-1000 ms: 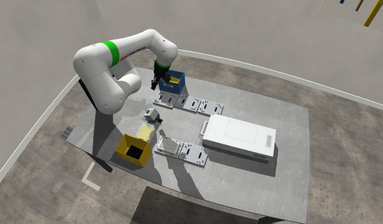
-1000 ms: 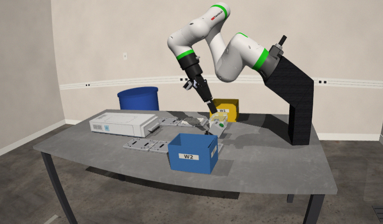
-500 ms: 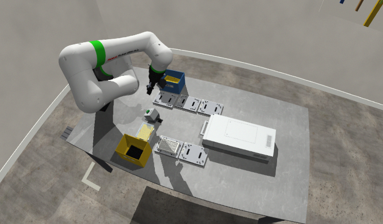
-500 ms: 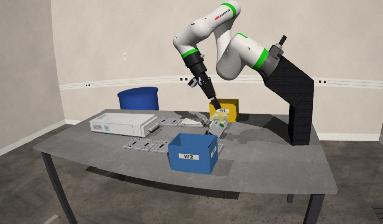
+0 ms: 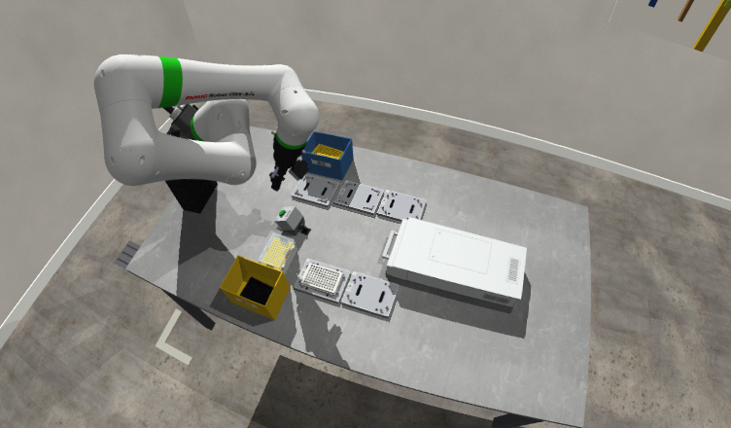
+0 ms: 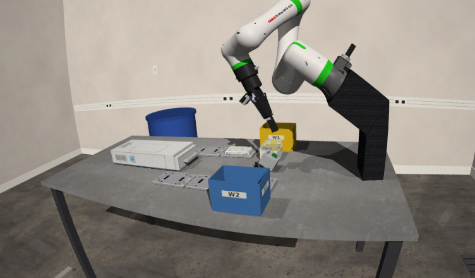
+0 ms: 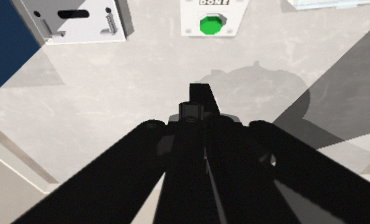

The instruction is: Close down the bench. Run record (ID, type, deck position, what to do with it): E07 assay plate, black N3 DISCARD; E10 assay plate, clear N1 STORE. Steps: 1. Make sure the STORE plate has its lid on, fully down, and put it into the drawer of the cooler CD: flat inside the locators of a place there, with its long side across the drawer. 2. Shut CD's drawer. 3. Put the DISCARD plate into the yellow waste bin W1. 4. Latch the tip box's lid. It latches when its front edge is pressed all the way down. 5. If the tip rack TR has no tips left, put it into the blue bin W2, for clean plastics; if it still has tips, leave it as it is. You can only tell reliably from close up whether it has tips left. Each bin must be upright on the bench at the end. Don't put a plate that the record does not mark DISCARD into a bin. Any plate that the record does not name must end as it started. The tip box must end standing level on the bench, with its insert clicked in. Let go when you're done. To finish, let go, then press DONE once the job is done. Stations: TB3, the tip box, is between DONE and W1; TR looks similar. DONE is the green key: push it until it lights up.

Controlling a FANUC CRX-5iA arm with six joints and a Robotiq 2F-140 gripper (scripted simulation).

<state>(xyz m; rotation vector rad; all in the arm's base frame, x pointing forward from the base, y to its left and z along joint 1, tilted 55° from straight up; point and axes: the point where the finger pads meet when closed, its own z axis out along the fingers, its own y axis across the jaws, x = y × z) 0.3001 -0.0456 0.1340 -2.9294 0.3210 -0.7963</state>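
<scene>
Right now my hand is 140 mm above the green DONE key, 20 mm to the left of it and 10 mm past it. The rest, counted from my hand: yellow tip rack TR 300 mm to the left, 170 mm below, 90 mm ahead; then clear tip box lid 180 mm to the right, 150 mm below, 10 mm ahead; then white plate 240 mm to the right, 190 mm below, 180 mm ahead.
</scene>
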